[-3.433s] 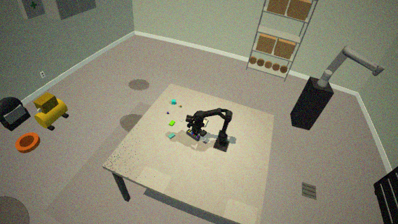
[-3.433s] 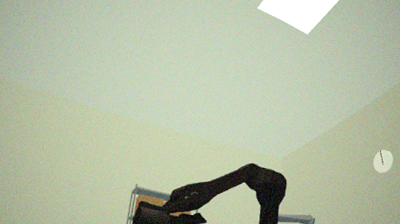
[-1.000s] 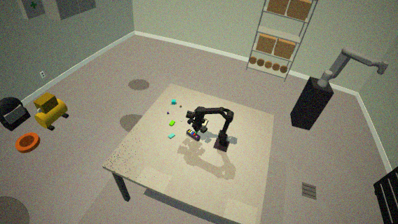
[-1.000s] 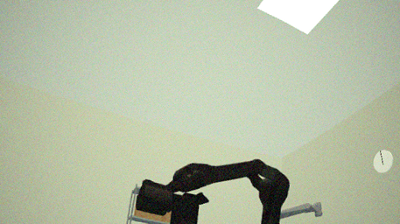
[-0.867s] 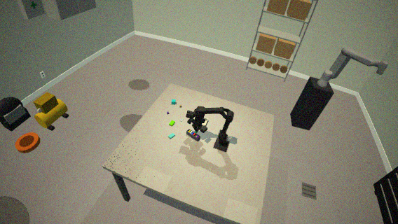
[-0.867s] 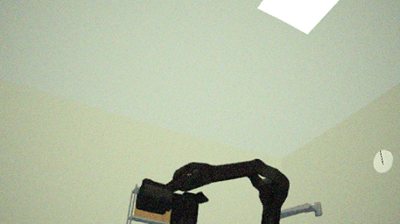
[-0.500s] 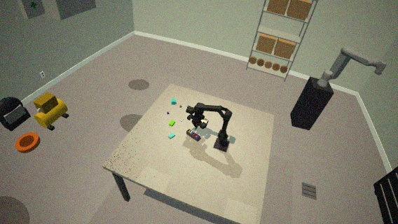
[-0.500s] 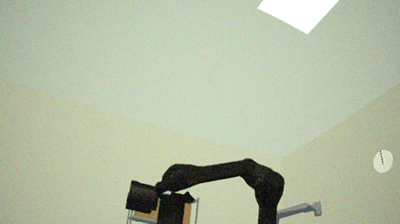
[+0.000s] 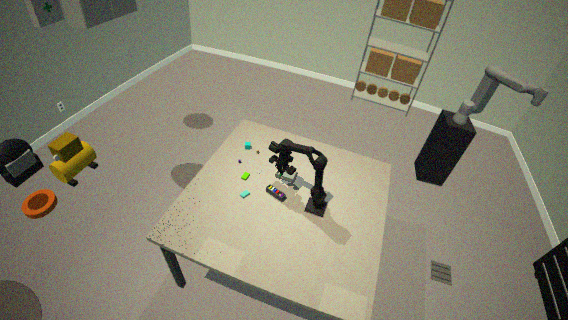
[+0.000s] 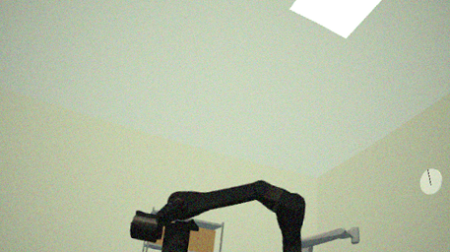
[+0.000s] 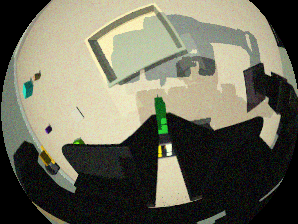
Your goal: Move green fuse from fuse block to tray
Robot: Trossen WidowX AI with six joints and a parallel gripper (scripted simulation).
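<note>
Right now the tray is 10 cm to the right of my gripper tip, 9 cm below it and 2 cm behind it. Also, from my gripper tip: green fuse: 1 cm below; purple fuse: 13 cm to the left, 7 cm below, 4 cm behind; red fuse: 11 cm to the left, 7 cm below, 1 cm behind.
</note>
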